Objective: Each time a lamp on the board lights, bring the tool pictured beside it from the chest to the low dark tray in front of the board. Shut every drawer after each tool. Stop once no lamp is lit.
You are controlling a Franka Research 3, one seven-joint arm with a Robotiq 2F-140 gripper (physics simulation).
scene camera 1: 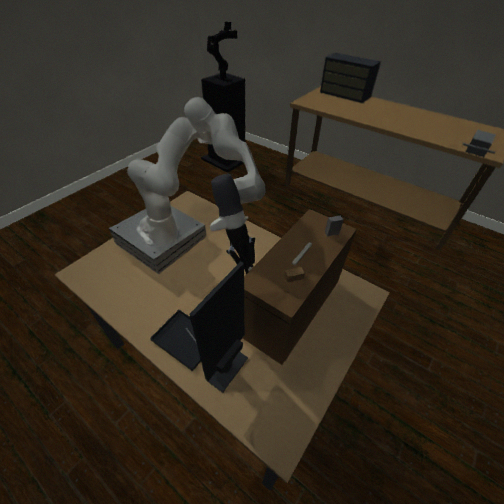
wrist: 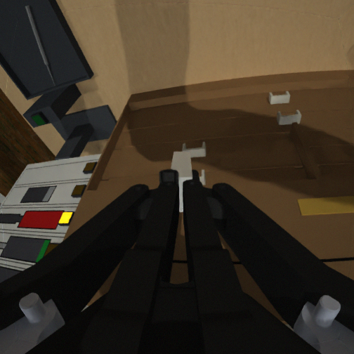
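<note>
The brown chest (scene camera 1: 280,320) (wrist: 246,147) stands on the table, and its drawer fronts look flush in the wrist view. My gripper (scene camera 1: 246,265) (wrist: 180,174) is shut and empty, with its tips at a white drawer handle (wrist: 182,162) on the chest's front. Two more white handles (wrist: 279,97) (wrist: 289,117) lie to the right. The board (scene camera 1: 220,320) (wrist: 53,172) stands left of the chest. One yellow lamp (wrist: 65,218) is lit beside a red picture (wrist: 40,219). The low dark tray (scene camera 1: 167,342) (wrist: 60,56) holds a thin grey tool (scene camera 1: 190,334) (wrist: 38,43).
A grey bar (scene camera 1: 302,253), a brown block (scene camera 1: 294,273) and a grey cube (scene camera 1: 334,225) lie on the chest's top. A yellow strip (wrist: 326,205) shows on the chest. A side table (scene camera 1: 400,120) with a small cabinet (scene camera 1: 349,76) and a black arm on a pedestal (scene camera 1: 223,95) stand behind.
</note>
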